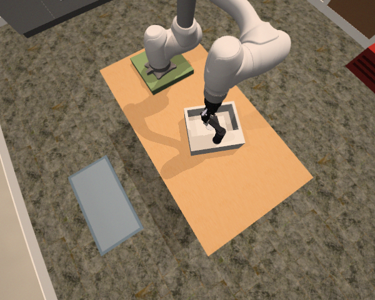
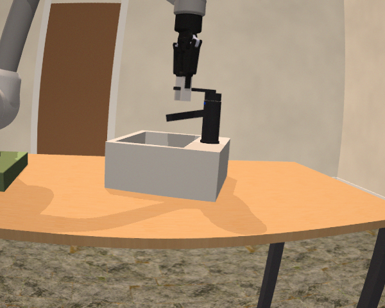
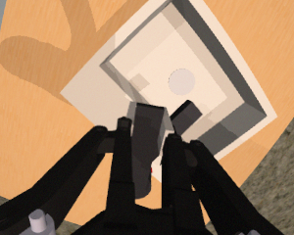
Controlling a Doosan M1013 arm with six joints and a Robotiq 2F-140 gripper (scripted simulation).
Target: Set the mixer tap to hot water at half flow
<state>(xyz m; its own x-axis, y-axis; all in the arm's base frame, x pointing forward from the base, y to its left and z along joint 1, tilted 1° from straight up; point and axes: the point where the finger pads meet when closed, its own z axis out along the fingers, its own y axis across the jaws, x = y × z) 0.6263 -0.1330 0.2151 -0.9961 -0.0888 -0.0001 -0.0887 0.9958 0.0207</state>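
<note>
My hand is 40 mm short of the lever. Also, from my hand: black mixer tap (70 mm ahead, 10 mm to the left, 40 mm below); white basin (10 mm behind, 70 mm to the left, 230 mm below).
</note>
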